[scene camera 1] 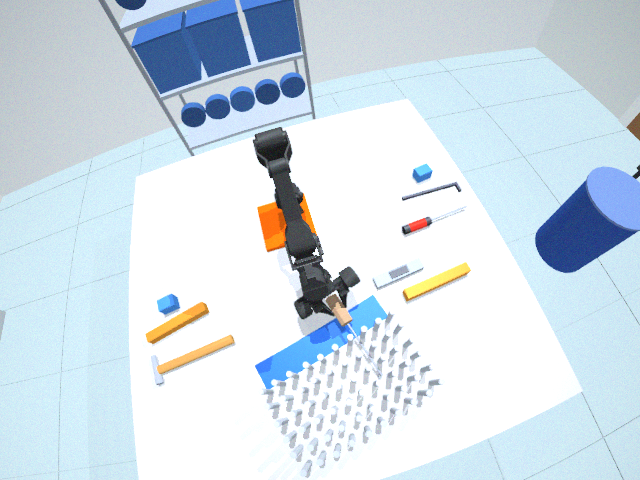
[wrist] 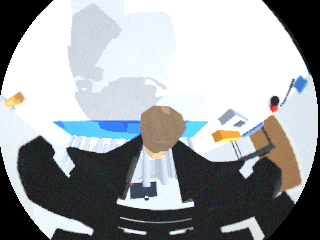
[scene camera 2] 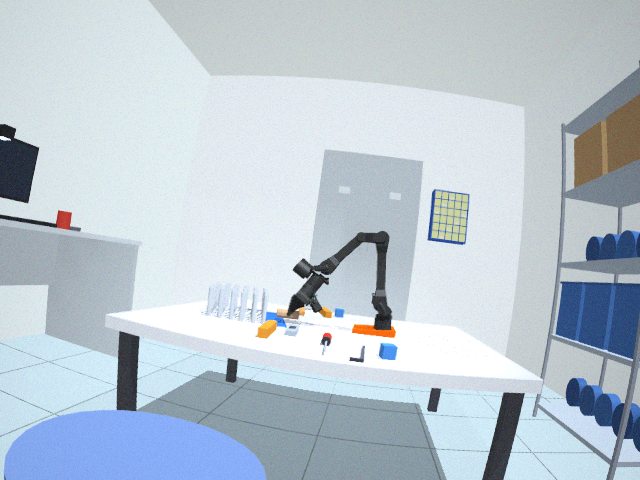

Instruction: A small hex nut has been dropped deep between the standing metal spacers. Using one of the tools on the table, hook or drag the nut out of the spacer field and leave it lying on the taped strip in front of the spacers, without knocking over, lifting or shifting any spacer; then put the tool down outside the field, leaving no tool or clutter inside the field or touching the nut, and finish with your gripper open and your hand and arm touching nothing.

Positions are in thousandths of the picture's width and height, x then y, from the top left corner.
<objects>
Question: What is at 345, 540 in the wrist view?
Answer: A blue taped strip.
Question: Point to an orange bar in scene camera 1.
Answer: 707, 572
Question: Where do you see a wooden-handled pick tool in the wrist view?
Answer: At 505, 527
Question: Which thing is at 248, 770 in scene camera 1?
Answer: A hammer.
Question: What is my gripper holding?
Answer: A wooden-handled pick tool.
</objects>
